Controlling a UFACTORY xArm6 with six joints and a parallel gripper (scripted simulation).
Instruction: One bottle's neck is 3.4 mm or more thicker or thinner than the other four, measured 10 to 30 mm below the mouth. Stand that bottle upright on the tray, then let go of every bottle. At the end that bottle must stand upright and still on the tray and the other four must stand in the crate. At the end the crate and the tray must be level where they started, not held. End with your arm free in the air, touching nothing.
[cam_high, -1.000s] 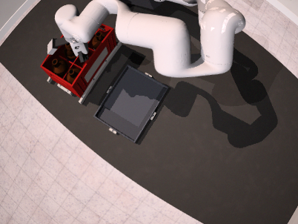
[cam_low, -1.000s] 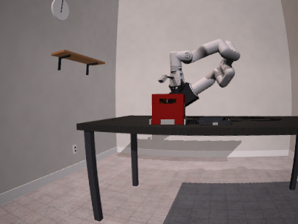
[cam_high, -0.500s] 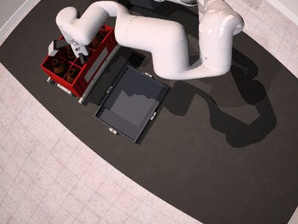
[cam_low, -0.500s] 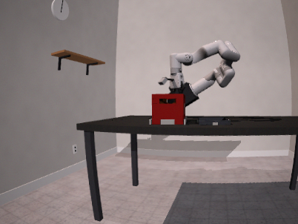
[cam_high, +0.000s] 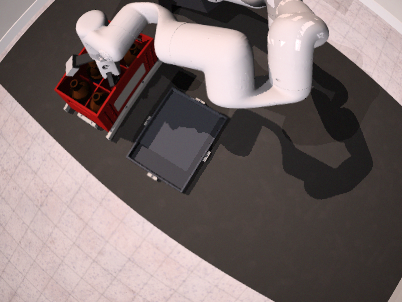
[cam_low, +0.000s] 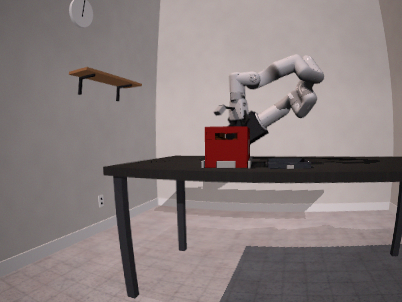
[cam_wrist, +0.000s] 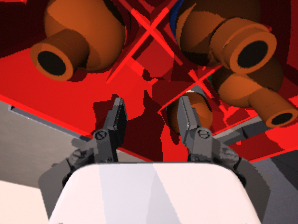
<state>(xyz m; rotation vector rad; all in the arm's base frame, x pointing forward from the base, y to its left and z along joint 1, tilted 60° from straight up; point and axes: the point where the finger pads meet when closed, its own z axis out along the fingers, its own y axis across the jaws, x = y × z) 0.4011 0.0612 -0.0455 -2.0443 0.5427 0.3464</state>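
The red crate lies 70 mm below my hand, 40 mm to the right of it and 10 mm ahead of it. The rest, counted from my hand: dark flat tray (240 mm to the left, 150 mm below, 10 mm behind).
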